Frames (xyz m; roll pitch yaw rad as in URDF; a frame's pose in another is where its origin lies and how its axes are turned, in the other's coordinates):
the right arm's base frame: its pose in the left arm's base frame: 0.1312 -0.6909 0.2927 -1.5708 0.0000 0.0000
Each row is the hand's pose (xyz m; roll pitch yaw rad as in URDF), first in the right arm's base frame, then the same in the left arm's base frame.
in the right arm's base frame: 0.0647 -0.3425 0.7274 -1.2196 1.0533 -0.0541
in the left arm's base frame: 0.1959 0.0365 0.6352 -2.7434 -0.0268 -1.0539
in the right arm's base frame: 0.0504 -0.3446 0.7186 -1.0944 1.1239 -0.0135
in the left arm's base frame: 0.1816 0.0277 0.6373 -2.6530 -0.0058 -1.1239
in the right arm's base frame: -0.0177 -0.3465 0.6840 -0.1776 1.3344 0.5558
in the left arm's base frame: 0.1135 -0.0069 0.6392 -2.2916 0.1239 -1.3689
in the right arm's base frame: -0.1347 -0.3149 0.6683 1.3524 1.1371 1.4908
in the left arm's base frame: -0.0035 -0.0226 0.6076 -1.7011 0.4322 -1.5338
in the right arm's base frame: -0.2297 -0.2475 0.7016 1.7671 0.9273 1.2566
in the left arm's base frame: -0.0985 0.0107 0.5402 -0.9887 0.6073 -1.3430
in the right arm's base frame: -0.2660 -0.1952 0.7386 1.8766 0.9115 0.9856
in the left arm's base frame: -0.1348 0.0477 0.4879 -0.5673 0.5359 -1.1663
